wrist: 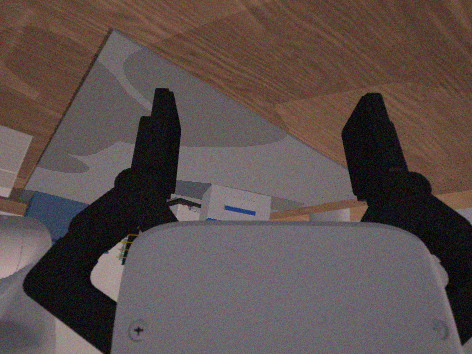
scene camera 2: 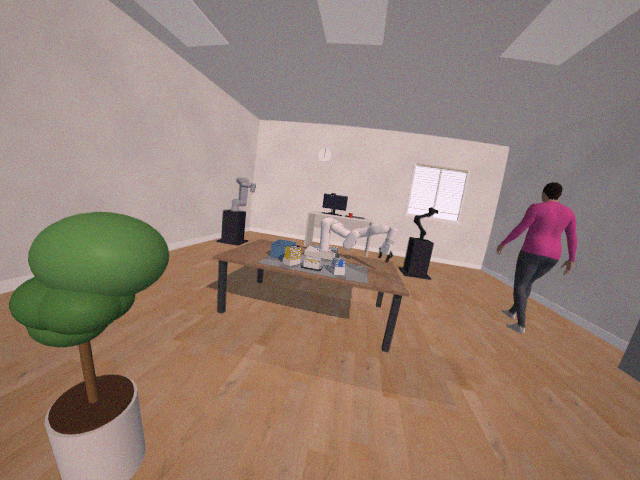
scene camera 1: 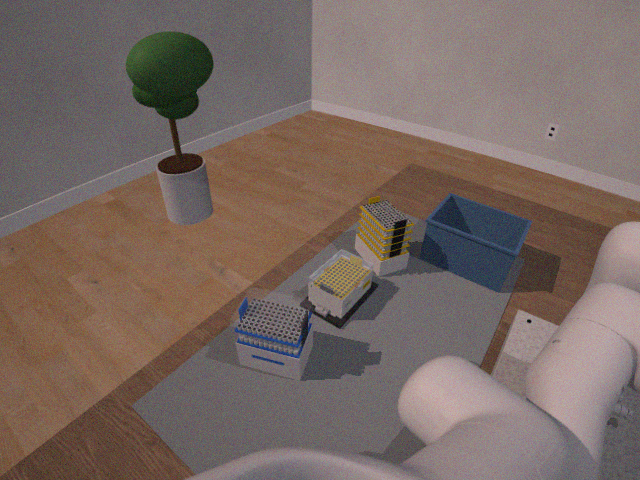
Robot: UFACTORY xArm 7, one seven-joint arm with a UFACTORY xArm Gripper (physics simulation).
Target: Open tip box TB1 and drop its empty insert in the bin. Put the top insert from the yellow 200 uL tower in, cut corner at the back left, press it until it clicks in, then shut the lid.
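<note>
Tip box TB1 (scene camera 1: 338, 291) (scene camera 2: 311, 262) is a white box on a dark base in the middle of the mat. A yellow insert grid shows through its clear lid, which looks shut. The yellow 200 uL tower (scene camera 1: 385, 232) (scene camera 2: 292, 255) stands beside it on a white base, with several inserts stacked and a yellow tab on top. The blue bin (scene camera 1: 460, 255) (scene camera 2: 279, 250) (wrist: 56, 212) stands beyond the tower. My gripper (scene camera 2: 385, 255) (wrist: 264, 110) is open and empty, high over the table's end, away from the boxes. It does not show in scene camera 1.
A blue-banded tip rack (scene camera 1: 273, 335) (scene camera 2: 338, 266) (wrist: 237, 202) stands on the grey mat (scene camera 1: 439, 315) (wrist: 225, 162), on the other side of TB1 from the yellow tower. My white arm (scene camera 1: 465, 408) (scene camera 2: 351, 236) reaches along the table. A person (scene camera 2: 545, 232) stands away from the table.
</note>
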